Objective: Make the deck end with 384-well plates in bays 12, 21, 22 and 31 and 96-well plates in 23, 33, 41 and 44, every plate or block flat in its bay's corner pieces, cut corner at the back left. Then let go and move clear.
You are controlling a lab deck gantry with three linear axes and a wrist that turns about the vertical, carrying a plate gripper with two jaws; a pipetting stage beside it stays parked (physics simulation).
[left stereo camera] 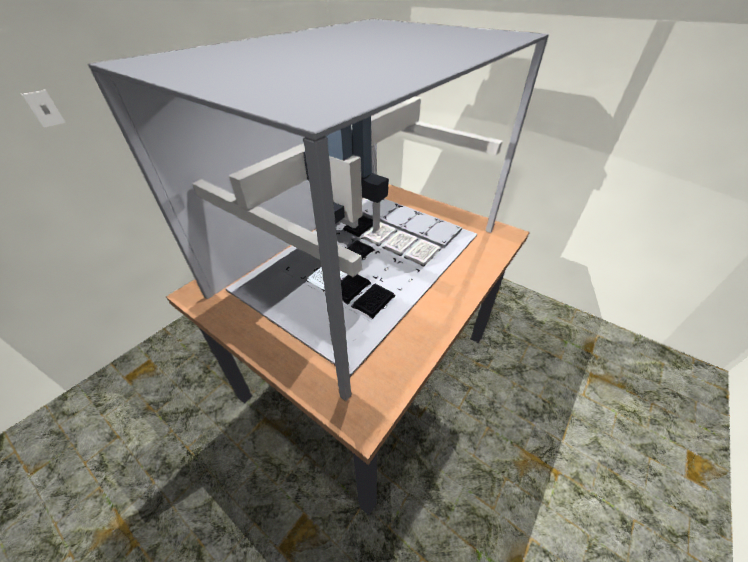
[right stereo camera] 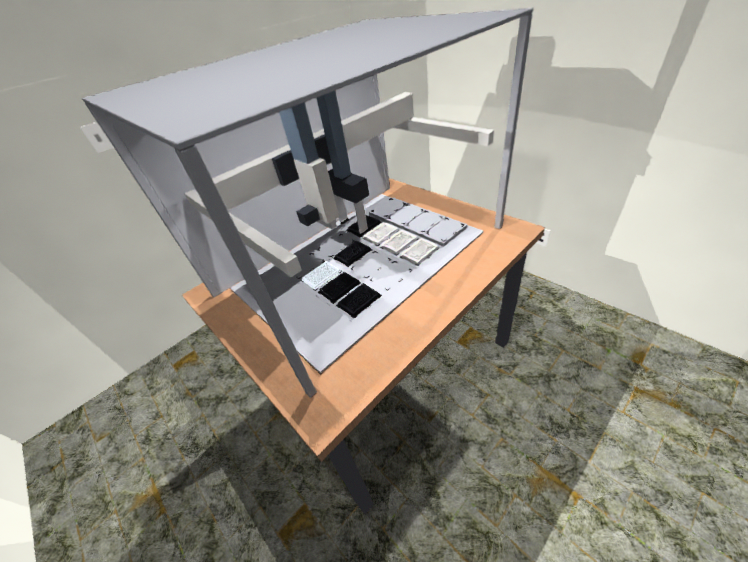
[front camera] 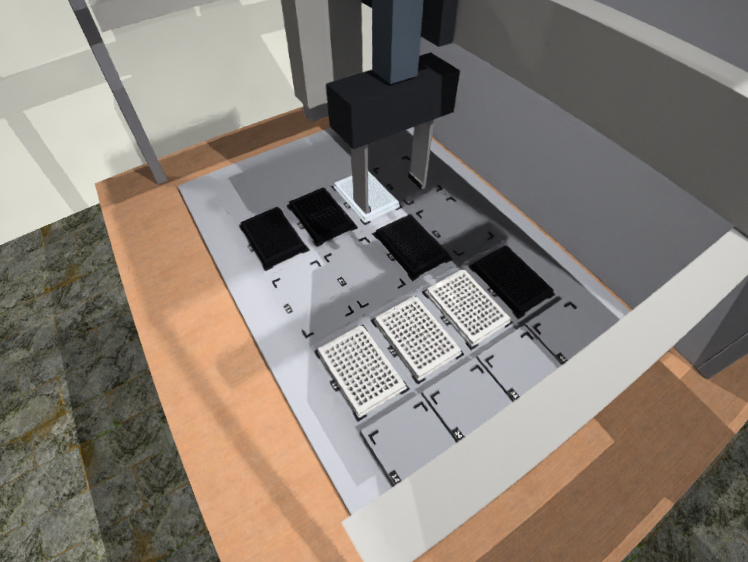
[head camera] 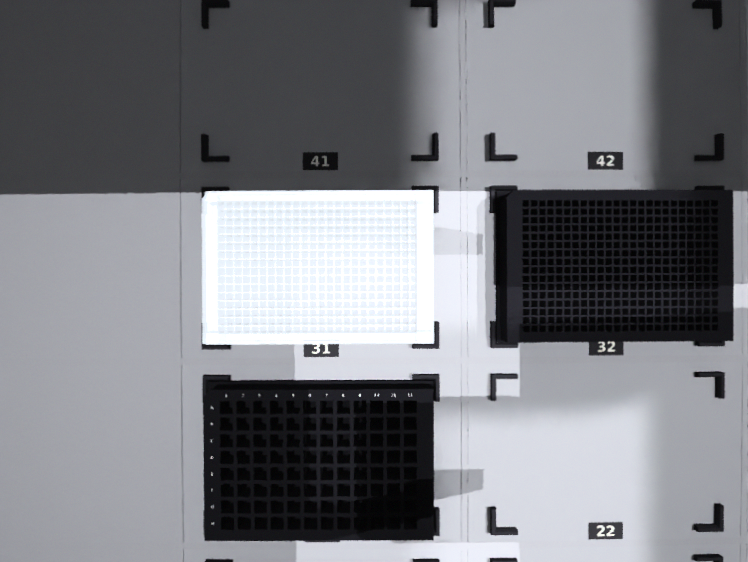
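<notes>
My gripper is open, jaws wide apart, empty and above the deck. A clear 384-well plate lies in bay 31. A black 96-well plate is in bay 21, a black 384-well plate in bay 32. A black plate with fine wells is in bay 11, a black 384-well plate in bay 43. White 96-well plates fill bays 13, 23 and 33. Bays 12, 22, 41, 42 and column 4 hold no plate.
The pipetting stage hangs beside the gripper. A pale rail crosses the front view in the foreground and hides part of the deck edge. Enclosure posts stand at the table corners.
</notes>
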